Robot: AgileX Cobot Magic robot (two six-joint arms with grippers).
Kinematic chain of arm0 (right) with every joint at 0, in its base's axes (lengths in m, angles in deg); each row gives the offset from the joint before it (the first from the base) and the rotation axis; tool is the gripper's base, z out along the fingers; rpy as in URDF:
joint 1: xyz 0 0 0.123 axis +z
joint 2: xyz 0 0 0 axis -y
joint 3: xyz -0.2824 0 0.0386 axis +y
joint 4: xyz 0.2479 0 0.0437 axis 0.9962 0 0.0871
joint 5: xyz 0 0 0 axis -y
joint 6: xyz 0.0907 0 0.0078 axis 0.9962 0 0.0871
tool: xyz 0 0 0 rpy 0 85 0
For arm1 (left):
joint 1: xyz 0 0 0.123 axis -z
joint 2: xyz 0 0 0 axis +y
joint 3: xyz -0.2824 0 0.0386 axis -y
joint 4: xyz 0.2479 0 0.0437 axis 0.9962 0 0.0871
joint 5: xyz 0 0 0 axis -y
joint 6: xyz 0.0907 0 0.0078 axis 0.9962 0 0.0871
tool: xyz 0 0 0 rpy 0 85 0
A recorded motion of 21 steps. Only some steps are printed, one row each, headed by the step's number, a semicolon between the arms.
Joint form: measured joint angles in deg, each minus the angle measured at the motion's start. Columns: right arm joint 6, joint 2, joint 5, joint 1, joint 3, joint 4; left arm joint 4, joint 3, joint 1, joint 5, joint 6, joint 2.
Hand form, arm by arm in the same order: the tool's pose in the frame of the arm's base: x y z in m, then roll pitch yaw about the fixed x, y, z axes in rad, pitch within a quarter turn. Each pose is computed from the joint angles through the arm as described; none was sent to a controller.
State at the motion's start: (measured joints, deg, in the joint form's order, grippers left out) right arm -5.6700 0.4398 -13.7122 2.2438 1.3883 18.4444; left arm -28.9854 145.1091 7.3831 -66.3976 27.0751 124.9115
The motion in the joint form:
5: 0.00 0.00 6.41 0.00 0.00 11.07; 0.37 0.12 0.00 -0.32 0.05 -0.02
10: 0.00 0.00 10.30 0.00 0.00 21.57; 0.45 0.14 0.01 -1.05 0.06 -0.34
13: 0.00 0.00 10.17 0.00 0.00 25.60; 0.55 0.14 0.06 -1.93 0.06 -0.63
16: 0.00 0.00 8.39 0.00 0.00 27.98; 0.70 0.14 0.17 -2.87 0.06 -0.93
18: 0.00 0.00 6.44 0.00 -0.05 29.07; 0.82 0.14 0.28 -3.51 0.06 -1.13
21: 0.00 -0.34 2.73 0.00 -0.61 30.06; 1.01 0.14 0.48 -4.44 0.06 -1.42
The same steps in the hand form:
5: 0.0564 0.0080 0.1952 1.6703 1.1538 1.7637; 0.4652 -0.1007 0.4086 -3.0294 0.9726 2.5887
10: 0.0567 0.0058 0.2012 1.5263 0.9727 1.6114; 0.4628 -0.1006 0.4105 -3.0320 0.9662 2.5813
13: 0.0566 0.0062 0.2013 1.5285 0.9027 1.6197; 0.4603 -0.1008 0.4119 -3.0334 0.9565 2.5735
16: 0.0564 0.0084 0.1995 1.5607 0.8621 1.6695; 0.4576 -0.1014 0.4132 -3.0356 0.9457 2.5639
18: 0.0561 0.0108 0.1978 1.5924 0.8430 1.7195; 0.4558 -0.1021 0.4140 -3.0374 0.9382 2.5568
21: 0.0553 0.0153 0.1971 1.6472 0.8234 1.8094; 0.4530 -0.1033 0.4152 -3.0402 0.9271 2.5457

